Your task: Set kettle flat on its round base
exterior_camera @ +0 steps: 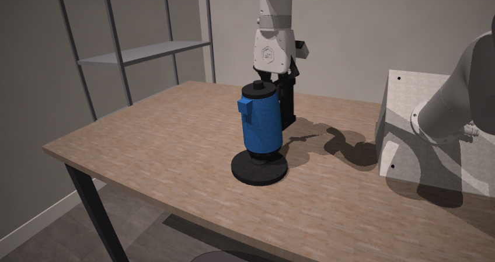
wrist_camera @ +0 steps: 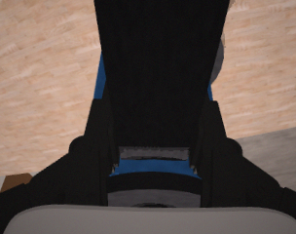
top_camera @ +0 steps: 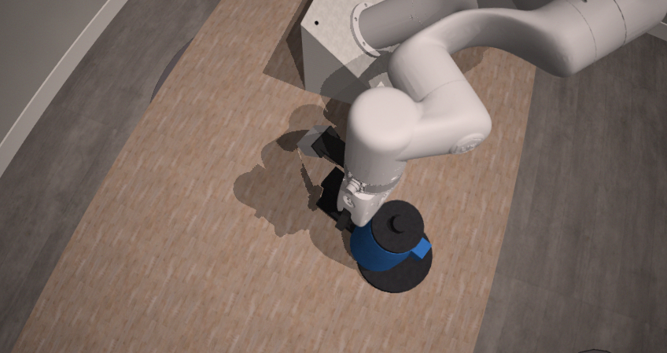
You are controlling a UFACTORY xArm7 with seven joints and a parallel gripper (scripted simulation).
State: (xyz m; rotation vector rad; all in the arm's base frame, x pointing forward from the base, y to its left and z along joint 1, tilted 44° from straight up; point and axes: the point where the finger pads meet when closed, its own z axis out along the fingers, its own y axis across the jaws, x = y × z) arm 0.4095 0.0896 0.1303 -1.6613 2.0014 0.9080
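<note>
Now: hand 2 cm to the right of the blue kettle and 5 cm above it. The rest, counted from my hand: round black base 8 cm to the left, 18 cm below.
</note>
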